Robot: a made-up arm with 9 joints. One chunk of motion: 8 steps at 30 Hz.
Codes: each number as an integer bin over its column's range. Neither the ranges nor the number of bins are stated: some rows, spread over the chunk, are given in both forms.
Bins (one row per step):
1: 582 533 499 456 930 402
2: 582 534 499 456 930 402
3: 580 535 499 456 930 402
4: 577 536 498 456 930 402
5: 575 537 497 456 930 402
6: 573 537 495 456 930 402
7: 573 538 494 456 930 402
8: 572 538 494 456 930 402
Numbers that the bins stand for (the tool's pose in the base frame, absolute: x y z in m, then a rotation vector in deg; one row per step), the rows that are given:
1: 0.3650 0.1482 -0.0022 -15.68 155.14 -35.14
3: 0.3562 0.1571 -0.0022 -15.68 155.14 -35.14
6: 0.3252 0.1659 -0.0199 -15.68 155.14 -35.14
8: 0.3208 0.1703 -0.0243 -15.68 155.14 -35.14
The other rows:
2: 0.3650 0.1526 -0.0022 -15.68 155.14 -35.14
4: 0.3429 0.1615 -0.0066 -15.68 155.14 -35.14
5: 0.3340 0.1659 -0.0111 -15.68 155.14 -35.14
7: 0.3252 0.1703 -0.0243 -15.68 155.14 -35.14

